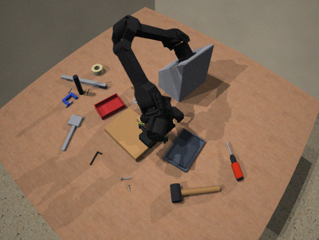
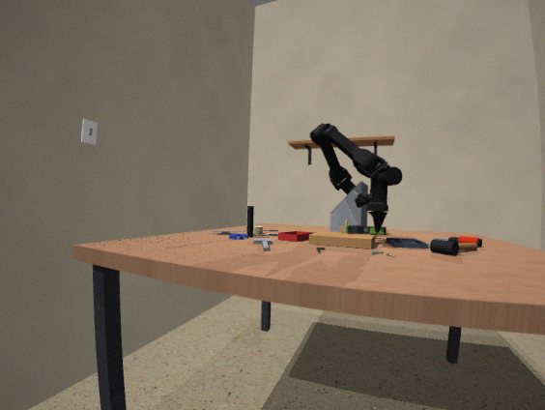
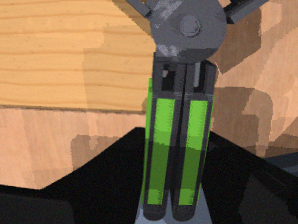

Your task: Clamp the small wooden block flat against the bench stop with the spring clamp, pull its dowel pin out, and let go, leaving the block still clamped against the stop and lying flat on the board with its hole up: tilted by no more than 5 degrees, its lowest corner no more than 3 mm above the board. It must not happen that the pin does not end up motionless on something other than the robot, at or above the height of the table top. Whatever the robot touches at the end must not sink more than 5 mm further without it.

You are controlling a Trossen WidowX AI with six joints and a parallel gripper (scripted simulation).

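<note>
The dowel pin lies 110 mm to the right of my hand and 20 mm below it. From my hand the other things lie so: small wooden block: 110 mm to the right, 40 mm below; grey tray: 30 mm behind, 100 mm to the left, 70 mm below; bench stop: 20 mm behind, 110 mm to the right, 40 mm below.
</note>
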